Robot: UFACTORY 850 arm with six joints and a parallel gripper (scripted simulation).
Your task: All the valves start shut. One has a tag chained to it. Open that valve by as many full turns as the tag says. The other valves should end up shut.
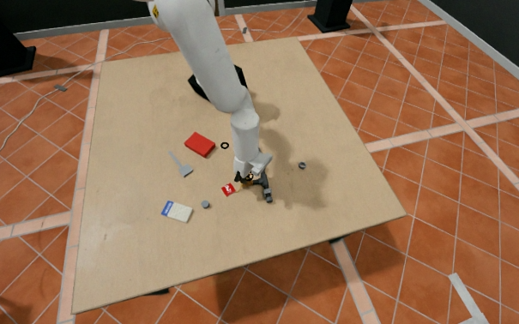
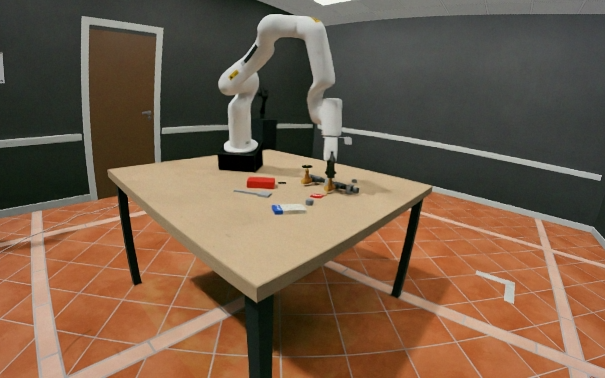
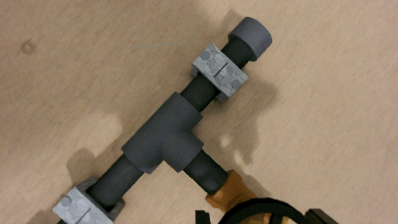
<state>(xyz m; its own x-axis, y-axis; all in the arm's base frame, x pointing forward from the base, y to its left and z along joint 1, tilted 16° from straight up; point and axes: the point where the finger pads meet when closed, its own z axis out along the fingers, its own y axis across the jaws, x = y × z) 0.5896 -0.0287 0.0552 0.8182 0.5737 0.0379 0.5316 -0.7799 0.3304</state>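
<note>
Now: the red tag 9 cm below my hand and 8 cm to the right of it. Also, from my hand: blue card: 31 cm to the right, 8 cm below, 1 cm ahead; then red block: 27 cm behind, 14 cm to the right, 7 cm below; then grey scraper: 25 cm to the right, 20 cm behind, 8 cm below.
</note>
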